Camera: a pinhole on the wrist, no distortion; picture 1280 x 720 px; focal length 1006.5 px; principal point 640.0 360.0 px. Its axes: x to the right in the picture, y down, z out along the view. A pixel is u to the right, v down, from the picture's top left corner.
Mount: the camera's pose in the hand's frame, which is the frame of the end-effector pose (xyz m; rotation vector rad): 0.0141 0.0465 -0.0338 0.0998 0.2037 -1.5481
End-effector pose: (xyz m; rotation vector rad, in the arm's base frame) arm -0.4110 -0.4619 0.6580 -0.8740 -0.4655 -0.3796
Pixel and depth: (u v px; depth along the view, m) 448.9 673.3 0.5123
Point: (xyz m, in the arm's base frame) -0.3252 -0.0796 1.0020
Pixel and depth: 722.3 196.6 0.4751
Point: -0.5780 -0.1648 0.9333
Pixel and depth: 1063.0 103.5 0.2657
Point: -0.5458 -0.3581 0.8293
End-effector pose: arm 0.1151 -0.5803 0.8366 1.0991 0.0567 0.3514
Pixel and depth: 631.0 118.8 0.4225
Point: 0.1524 -0.9451 0.9776
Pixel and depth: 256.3 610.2 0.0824
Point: 0.1483 -0.5875 0.9199
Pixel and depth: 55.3 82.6 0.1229
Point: 0.1029 -0.6350 0.9631
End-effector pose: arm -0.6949 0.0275 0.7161 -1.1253 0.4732 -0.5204
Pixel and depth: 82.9 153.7 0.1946
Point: -0.5807 0.2034 0.6760
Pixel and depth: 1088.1 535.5 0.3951
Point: -0.4493 0.1175 1.0044
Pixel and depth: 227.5 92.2 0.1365
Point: -0.6267 0.1418 0.6887
